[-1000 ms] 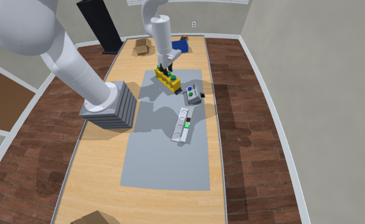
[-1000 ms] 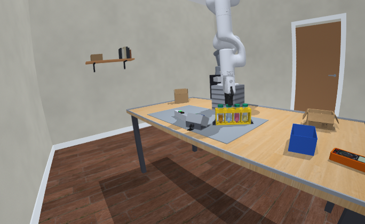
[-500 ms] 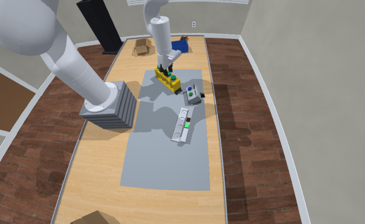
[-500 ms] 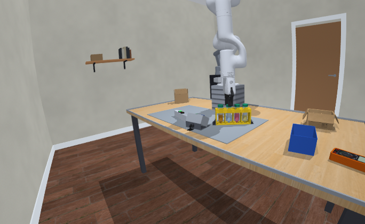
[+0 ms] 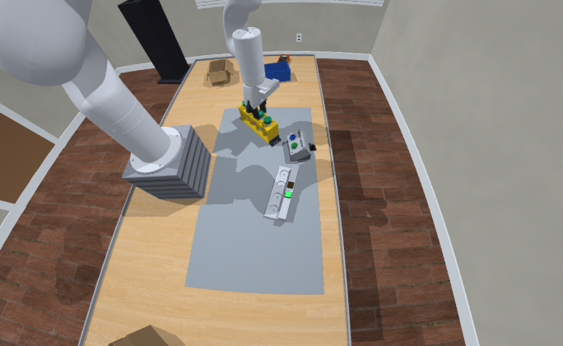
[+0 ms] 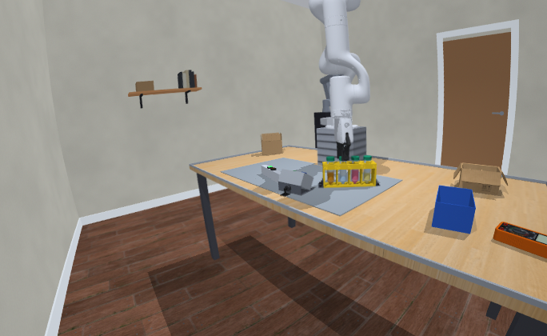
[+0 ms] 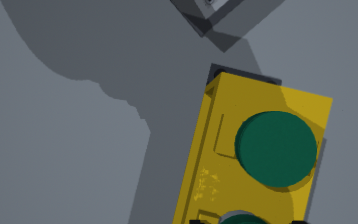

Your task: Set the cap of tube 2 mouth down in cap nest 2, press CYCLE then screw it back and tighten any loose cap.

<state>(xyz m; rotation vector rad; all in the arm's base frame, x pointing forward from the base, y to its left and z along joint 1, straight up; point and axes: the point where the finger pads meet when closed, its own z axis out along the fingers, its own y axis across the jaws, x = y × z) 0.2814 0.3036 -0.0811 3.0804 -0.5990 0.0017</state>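
My hand is 40 mm past the green cap, 30 mm to the right of it and 10 mm above it. Round my hand: green key 170 mm ahead, 110 mm to the right, 60 mm below; key housing 180 mm ahead, 80 mm to the right, 80 mm below; blue key 160 mm ahead, 60 mm to the right, 60 mm below.
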